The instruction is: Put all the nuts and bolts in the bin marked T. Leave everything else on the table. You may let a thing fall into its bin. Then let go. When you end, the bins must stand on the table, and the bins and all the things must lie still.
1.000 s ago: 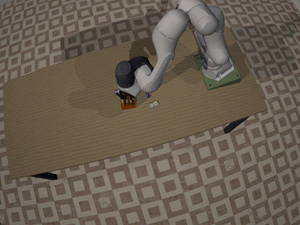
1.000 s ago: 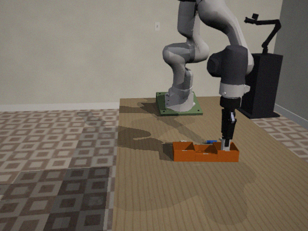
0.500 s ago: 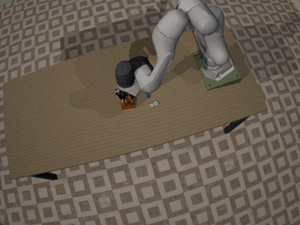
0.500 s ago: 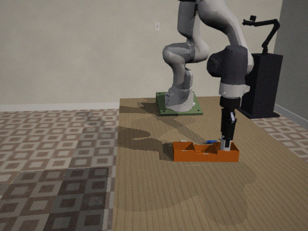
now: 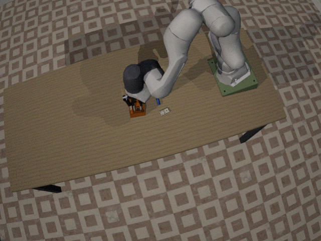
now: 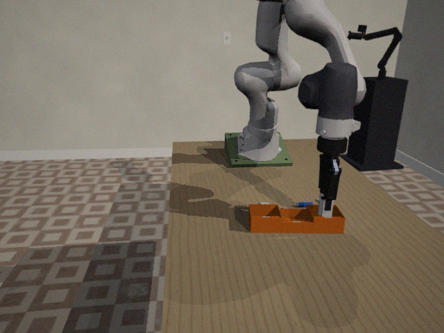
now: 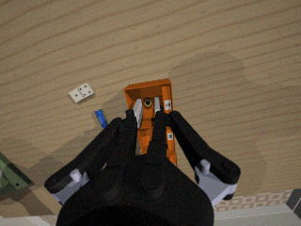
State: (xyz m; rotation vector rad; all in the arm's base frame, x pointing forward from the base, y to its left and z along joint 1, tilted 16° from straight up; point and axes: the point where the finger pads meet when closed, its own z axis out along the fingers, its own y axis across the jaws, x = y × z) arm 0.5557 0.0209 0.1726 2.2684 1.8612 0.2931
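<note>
Right now the brass nut is 5 cm below my hand. Round my hand: orange bin (1 cm behind, 8 cm to the right, 3 cm below); blue cylinder (12 cm behind, 1 cm to the right, 5 cm below); dark rod-like piece (9 cm behind, 7 cm to the right, 5 cm below).
</note>
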